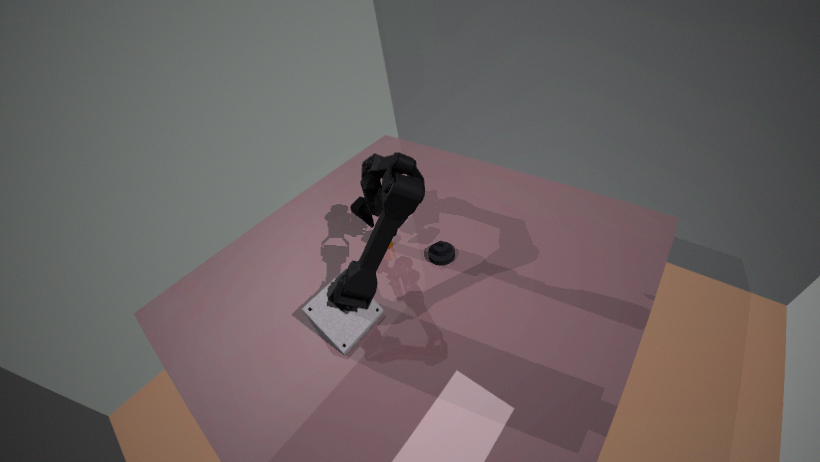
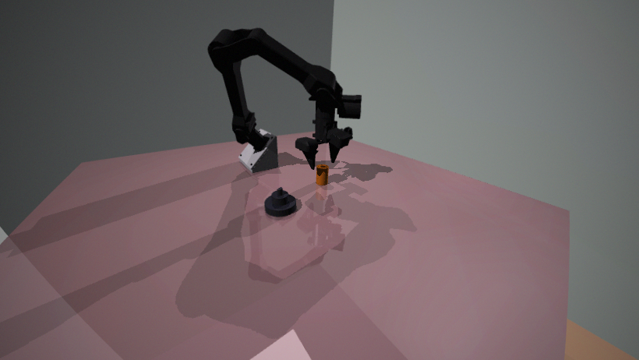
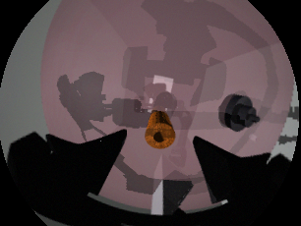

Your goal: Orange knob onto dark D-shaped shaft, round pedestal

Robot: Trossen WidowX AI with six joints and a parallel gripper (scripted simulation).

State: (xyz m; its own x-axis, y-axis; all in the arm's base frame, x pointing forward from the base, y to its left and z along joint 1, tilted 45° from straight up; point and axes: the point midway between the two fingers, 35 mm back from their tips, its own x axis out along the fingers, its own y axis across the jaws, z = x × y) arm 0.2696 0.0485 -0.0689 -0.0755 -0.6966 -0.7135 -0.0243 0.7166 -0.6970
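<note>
My gripper tip is 30 mm above the orange knob. The rest, counted from my gripper tip: dark round pedestal: 190 mm to the right, 40 mm ahead, 30 mm below.
</note>
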